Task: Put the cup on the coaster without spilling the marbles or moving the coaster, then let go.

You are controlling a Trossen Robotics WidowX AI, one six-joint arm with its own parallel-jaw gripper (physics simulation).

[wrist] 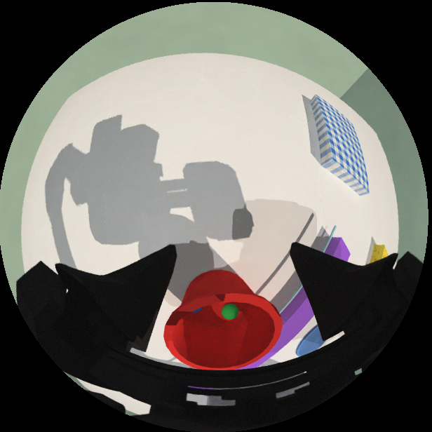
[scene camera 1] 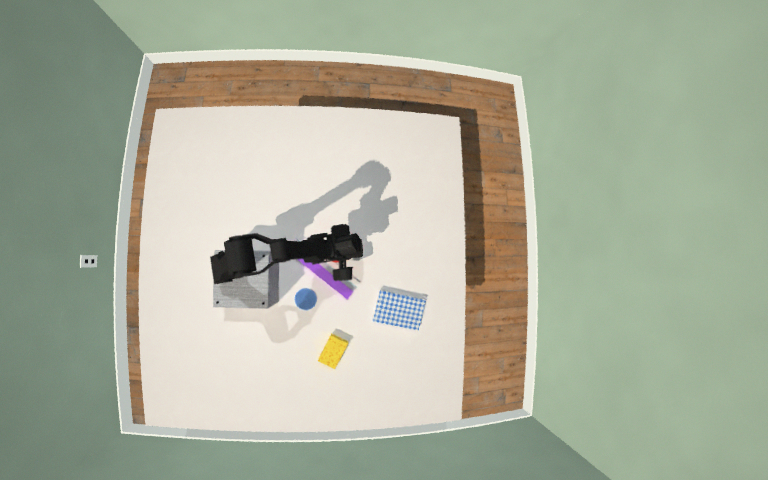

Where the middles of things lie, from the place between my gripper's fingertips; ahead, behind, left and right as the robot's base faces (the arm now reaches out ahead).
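Long purple bar (scene camera 1: 324, 271): my hand 4 cm to the left of it, 11 cm past it, 2 cm above it.
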